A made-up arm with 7 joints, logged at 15 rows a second.
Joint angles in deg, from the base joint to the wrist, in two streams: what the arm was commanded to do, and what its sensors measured. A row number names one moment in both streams.
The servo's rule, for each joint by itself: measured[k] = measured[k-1] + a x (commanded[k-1-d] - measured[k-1]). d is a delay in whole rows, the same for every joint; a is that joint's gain. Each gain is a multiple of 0.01, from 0.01 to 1. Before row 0 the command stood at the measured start. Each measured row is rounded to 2 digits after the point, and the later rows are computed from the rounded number. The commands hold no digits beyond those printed.
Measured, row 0:
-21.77 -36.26 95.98 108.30 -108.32 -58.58 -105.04
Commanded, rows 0 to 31:
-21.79 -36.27 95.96 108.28 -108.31 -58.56 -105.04
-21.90 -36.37 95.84 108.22 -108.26 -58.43 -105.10
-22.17 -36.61 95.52 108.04 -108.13 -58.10 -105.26
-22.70 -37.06 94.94 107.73 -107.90 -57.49 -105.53
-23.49 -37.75 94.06 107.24 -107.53 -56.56 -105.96
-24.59 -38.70 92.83 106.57 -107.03 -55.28 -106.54
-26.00 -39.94 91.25 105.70 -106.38 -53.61 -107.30
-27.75 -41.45 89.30 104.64 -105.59 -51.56 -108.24
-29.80 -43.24 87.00 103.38 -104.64 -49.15 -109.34
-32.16 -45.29 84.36 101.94 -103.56 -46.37 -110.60
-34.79 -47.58 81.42 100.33 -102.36 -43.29 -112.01
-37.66 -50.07 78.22 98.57 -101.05 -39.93 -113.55
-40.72 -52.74 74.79 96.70 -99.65 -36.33 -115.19
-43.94 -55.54 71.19 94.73 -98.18 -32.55 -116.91
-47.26 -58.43 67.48 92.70 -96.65 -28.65 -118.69
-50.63 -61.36 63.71 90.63 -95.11 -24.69 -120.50
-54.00 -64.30 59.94 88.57 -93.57 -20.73 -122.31
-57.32 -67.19 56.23 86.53 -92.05 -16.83 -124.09
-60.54 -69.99 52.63 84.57 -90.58 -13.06 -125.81
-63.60 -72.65 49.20 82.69 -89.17 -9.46 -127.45
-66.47 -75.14 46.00 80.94 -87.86 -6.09 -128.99
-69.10 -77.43 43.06 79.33 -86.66 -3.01 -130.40
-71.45 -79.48 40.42 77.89 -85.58 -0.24 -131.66
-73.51 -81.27 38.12 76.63 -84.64 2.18 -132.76
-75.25 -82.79 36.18 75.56 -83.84 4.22 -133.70
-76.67 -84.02 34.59 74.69 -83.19 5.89 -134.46
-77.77 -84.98 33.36 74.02 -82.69 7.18 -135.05
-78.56 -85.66 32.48 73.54 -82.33 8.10 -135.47
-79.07 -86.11 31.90 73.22 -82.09 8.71 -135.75
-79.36 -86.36 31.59 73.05 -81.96 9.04 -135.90
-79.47 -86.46 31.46 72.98 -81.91 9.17 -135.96
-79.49 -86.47 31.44 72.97 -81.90 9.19 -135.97
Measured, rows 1 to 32:
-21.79 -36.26 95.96 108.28 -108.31 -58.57 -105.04
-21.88 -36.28 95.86 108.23 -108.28 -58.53 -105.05
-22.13 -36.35 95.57 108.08 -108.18 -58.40 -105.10
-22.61 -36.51 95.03 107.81 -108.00 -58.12 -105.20
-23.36 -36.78 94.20 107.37 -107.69 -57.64 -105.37
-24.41 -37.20 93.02 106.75 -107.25 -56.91 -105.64
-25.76 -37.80 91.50 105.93 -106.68 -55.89 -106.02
-27.45 -38.60 89.61 104.92 -105.96 -54.55 -106.53
-29.45 -39.62 87.37 103.72 -105.09 -52.88 -107.18
-31.75 -40.87 84.78 102.33 -104.08 -50.86 -107.97
-34.33 -42.35 81.89 100.77 -102.94 -48.51 -108.90
-37.16 -44.05 78.73 99.05 -101.69 -45.85 -109.97
-40.19 -45.96 75.34 97.22 -100.34 -42.90 -111.17
-43.38 -48.07 71.77 95.28 -98.91 -39.69 -112.49
-46.68 -50.35 68.08 93.27 -97.42 -36.27 -113.92
-50.04 -52.77 64.32 91.21 -95.90 -32.68 -115.43
-53.41 -55.31 60.55 89.15 -94.36 -28.98 -117.01
-56.73 -57.92 56.83 87.11 -92.84 -25.21 -118.64
-59.97 -60.58 53.22 85.13 -91.35 -21.44 -120.29
-63.06 -63.24 49.76 83.23 -89.91 -17.73 -121.94
-65.96 -65.86 46.53 81.44 -88.56 -14.12 -123.56
-68.63 -68.41 43.55 79.79 -87.31 -10.68 -125.13
-71.03 -70.85 40.86 78.31 -86.17 -7.44 -126.63
-73.14 -73.14 38.50 77.00 -85.16 -4.46 -128.04
-74.93 -75.26 36.50 75.88 -84.29 -1.77 -129.34
-76.41 -77.19 34.86 74.95 -83.56 0.60 -130.52
-77.57 -78.90 33.57 74.22 -82.99 2.64 -131.56
-78.41 -80.39 32.63 73.69 -82.55 4.33 -132.46
-78.97 -81.65 32.00 73.32 -82.25 5.69 -133.22
-79.30 -82.69 31.65 73.11 -82.06 6.73 -133.84
-79.44 -83.52 31.49 73.01 -81.96 7.49 -134.33
-79.48 -84.17 31.45 72.98 -81.92 8.02 -134.71
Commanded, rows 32 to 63:
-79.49 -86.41 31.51 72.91 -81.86 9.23 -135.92
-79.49 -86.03 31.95 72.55 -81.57 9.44 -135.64
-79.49 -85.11 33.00 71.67 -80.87 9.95 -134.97
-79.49 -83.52 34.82 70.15 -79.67 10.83 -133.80
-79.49 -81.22 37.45 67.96 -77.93 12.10 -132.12
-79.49 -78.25 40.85 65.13 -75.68 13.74 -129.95
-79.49 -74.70 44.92 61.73 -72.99 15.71 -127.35
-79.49 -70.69 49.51 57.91 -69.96 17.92 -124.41
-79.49 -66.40 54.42 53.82 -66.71 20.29 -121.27
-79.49 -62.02 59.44 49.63 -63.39 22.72 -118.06
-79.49 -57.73 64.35 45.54 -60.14 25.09 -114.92
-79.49 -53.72 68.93 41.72 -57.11 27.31 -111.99
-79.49 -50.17 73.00 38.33 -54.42 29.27 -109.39
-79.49 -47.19 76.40 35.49 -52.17 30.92 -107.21
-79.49 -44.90 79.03 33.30 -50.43 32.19 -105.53
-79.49 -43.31 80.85 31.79 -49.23 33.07 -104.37
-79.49 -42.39 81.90 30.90 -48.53 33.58 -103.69
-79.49 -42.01 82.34 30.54 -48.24 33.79 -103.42
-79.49 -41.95 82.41 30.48 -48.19 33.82 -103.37
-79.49 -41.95 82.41 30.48 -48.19 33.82 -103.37
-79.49 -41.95 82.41 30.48 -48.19 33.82 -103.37
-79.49 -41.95 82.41 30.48 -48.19 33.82 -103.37
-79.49 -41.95 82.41 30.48 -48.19 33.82 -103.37
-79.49 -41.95 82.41 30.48 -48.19 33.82 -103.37
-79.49 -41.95 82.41 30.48 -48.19 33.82 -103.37
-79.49 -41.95 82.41 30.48 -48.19 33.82 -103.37
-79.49 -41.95 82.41 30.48 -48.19 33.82 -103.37
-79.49 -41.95 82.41 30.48 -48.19 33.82 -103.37
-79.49 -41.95 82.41 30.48 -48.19 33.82 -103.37
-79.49 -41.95 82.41 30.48 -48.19 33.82 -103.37
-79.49 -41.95 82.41 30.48 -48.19 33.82 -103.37
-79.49 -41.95 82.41 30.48 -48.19 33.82 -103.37
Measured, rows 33 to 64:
-79.49 -84.66 31.50 72.93 -81.88 8.40 -134.99
-79.49 -84.96 31.89 72.63 -81.68 8.72 -135.14
-79.49 -84.99 32.84 71.88 -81.15 9.10 -135.10
-79.49 -84.67 34.54 70.53 -80.17 9.64 -134.80
-79.49 -83.91 37.04 68.53 -78.69 10.40 -134.18
-79.49 -82.66 40.32 65.88 -76.70 11.44 -133.21
-79.49 -80.91 44.28 62.64 -74.25 12.76 -131.86
-79.49 -78.66 48.78 58.95 -71.42 14.36 -130.15
-79.49 -75.96 53.63 54.95 -68.31 16.20 -128.11
-79.49 -72.89 58.63 50.80 -65.06 18.22 -125.80
-79.49 -69.55 63.55 46.70 -61.81 20.35 -123.30
-79.49 -66.07 68.18 42.82 -58.71 22.51 -120.70
-79.49 -62.57 72.33 39.32 -55.88 24.61 -118.10
-79.49 -59.19 75.83 36.33 -53.43 26.57 -115.60
-79.49 -56.05 78.58 33.97 -51.45 28.31 -113.28
-79.49 -53.25 80.53 32.27 -49.98 29.79 -111.23
-79.49 -50.86 81.71 31.20 -49.02 30.96 -109.50
-79.49 -48.91 82.25 30.69 -48.51 31.84 -108.10
-79.49 -47.38 82.39 30.53 -48.30 32.45 -107.01
-79.49 -46.19 82.41 30.49 -48.23 32.87 -106.17
-79.49 -45.26 82.41 30.48 -48.20 33.16 -105.53
-79.49 -44.53 82.41 30.48 -48.19 33.36 -105.03
-79.49 -43.96 82.41 30.48 -48.19 33.50 -104.65
-79.49 -43.52 82.41 30.48 -48.19 33.60 -104.36
-79.49 -43.17 82.41 30.48 -48.19 33.67 -104.13
-79.49 -42.90 82.41 30.48 -48.19 33.72 -103.96
-79.49 -42.69 82.41 30.48 -48.19 33.75 -103.82
-79.49 -42.53 82.41 30.48 -48.19 33.77 -103.72
-79.49 -42.40 82.41 30.48 -48.19 33.79 -103.64
-79.49 -42.30 82.41 30.48 -48.19 33.80 -103.58
-79.49 -42.22 82.41 30.48 -48.19 33.81 -103.53
-79.49 -42.16 82.41 30.48 -48.19 33.81 -103.49

